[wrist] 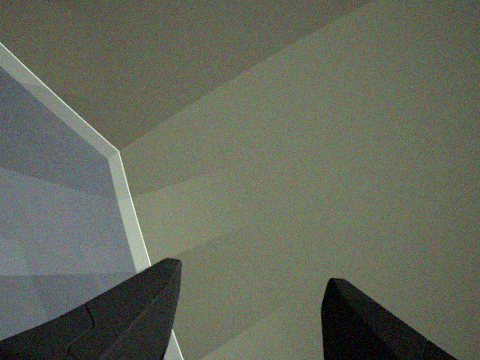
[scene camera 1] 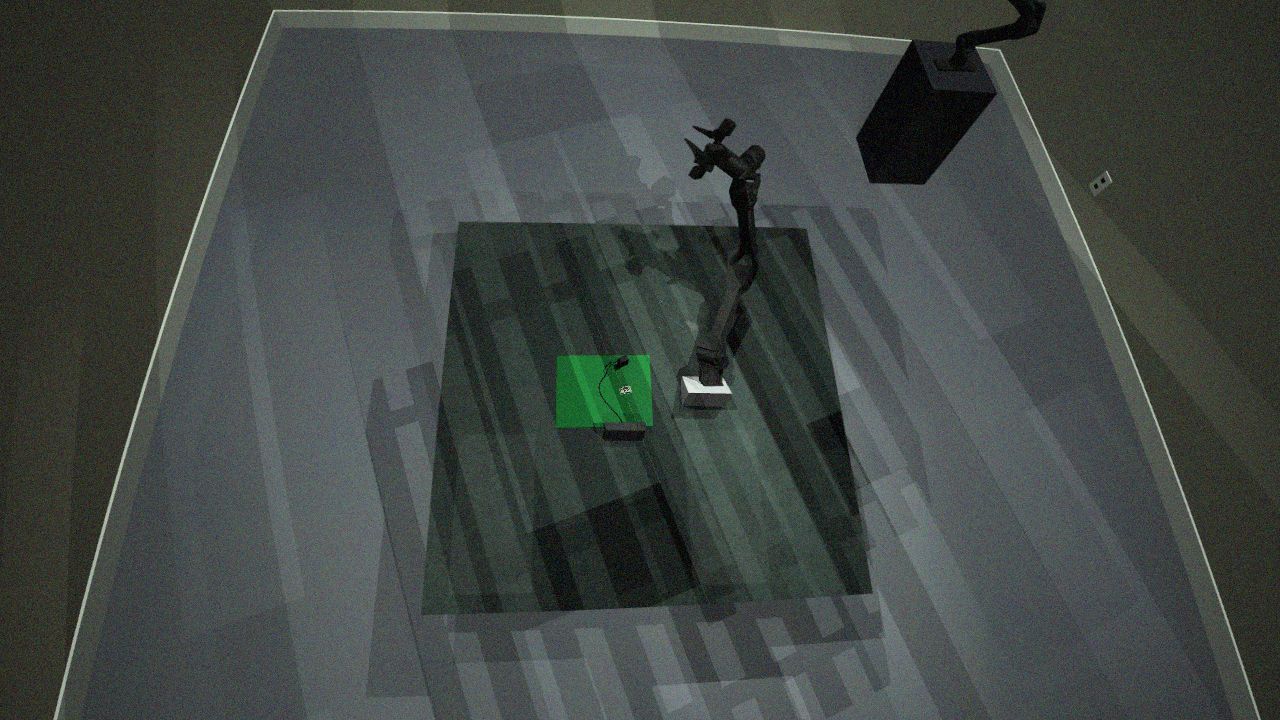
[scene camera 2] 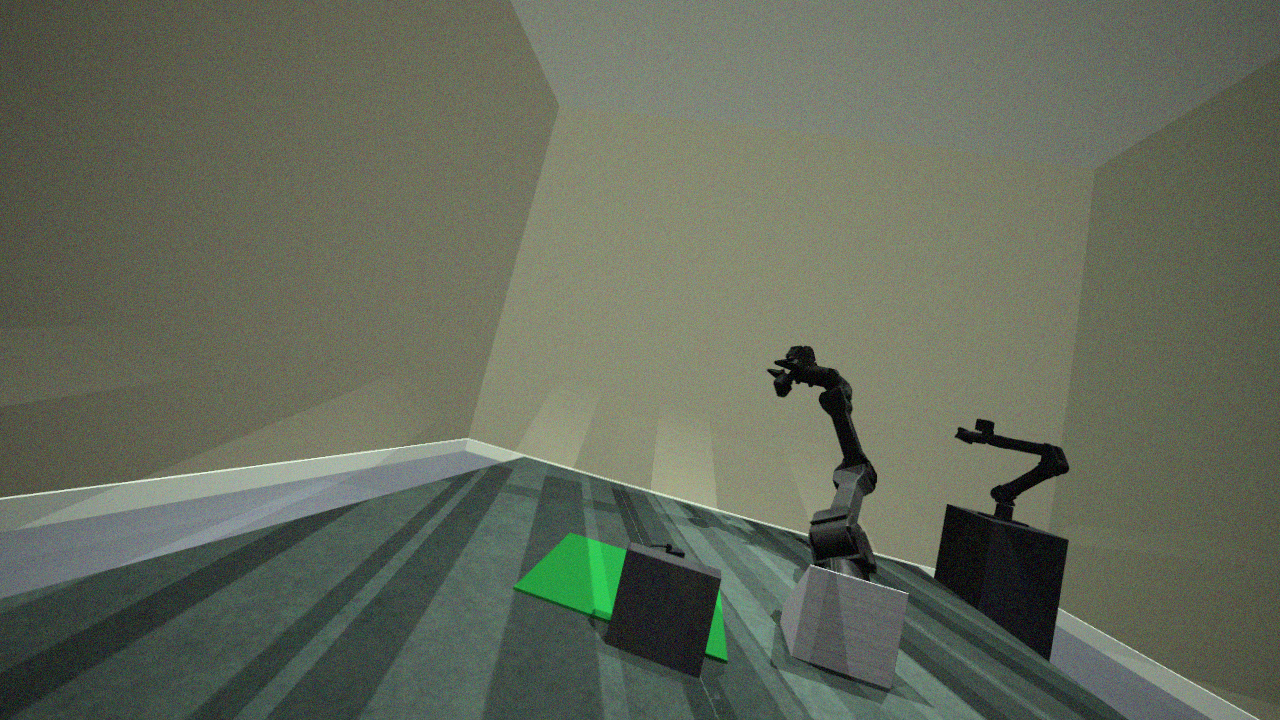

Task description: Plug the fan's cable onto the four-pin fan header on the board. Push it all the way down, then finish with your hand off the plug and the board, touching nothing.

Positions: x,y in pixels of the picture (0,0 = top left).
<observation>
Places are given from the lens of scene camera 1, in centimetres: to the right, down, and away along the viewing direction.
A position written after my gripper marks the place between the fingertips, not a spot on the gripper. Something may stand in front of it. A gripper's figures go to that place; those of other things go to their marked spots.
my gripper [scene camera 1: 689,132]: 14, -66, 159
dark fan [scene camera 1: 613,431]: -8, 21, 162
</observation>
